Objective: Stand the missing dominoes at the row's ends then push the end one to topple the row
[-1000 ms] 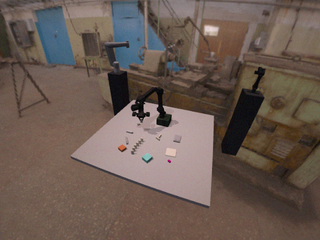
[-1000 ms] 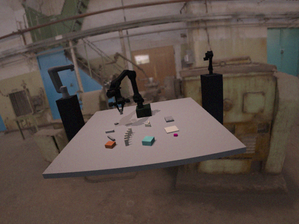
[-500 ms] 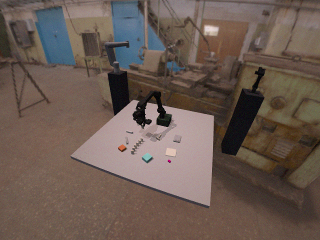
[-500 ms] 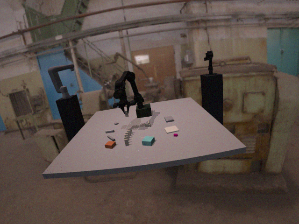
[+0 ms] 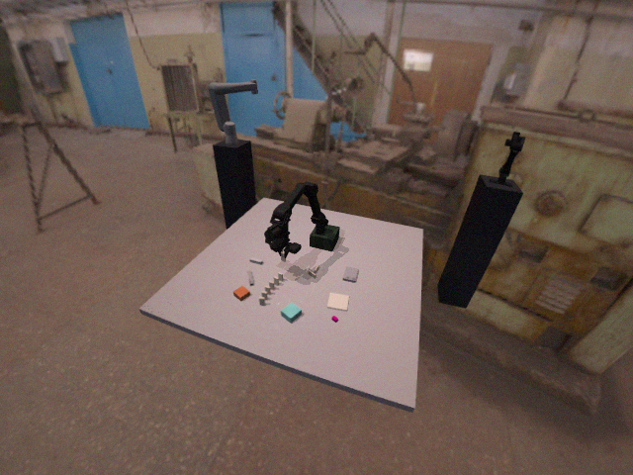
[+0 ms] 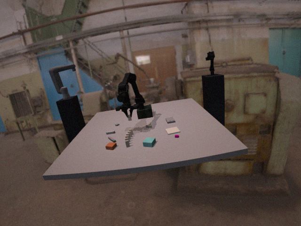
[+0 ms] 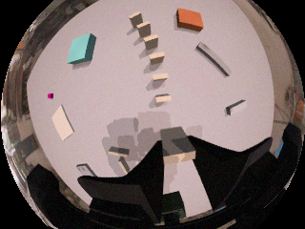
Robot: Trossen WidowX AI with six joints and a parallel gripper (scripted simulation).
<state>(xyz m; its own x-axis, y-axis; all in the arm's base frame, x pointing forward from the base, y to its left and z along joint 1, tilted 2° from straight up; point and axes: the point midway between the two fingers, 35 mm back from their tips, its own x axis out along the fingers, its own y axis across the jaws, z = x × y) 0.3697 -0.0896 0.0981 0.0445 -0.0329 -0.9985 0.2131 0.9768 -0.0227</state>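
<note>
Now: gripper tip 230 mm short of the teal block, 130 mm to the right of it and 120 mm above it. From my gripper tip the other things lie so: grey tile: 140 mm behind, 340 mm to the left, 130 mm below; then orange block: 200 mm ahead, 150 mm to the right, 130 mm below; then cream tile: 80 mm ahead, 330 mm to the left, 140 mm below.
</note>
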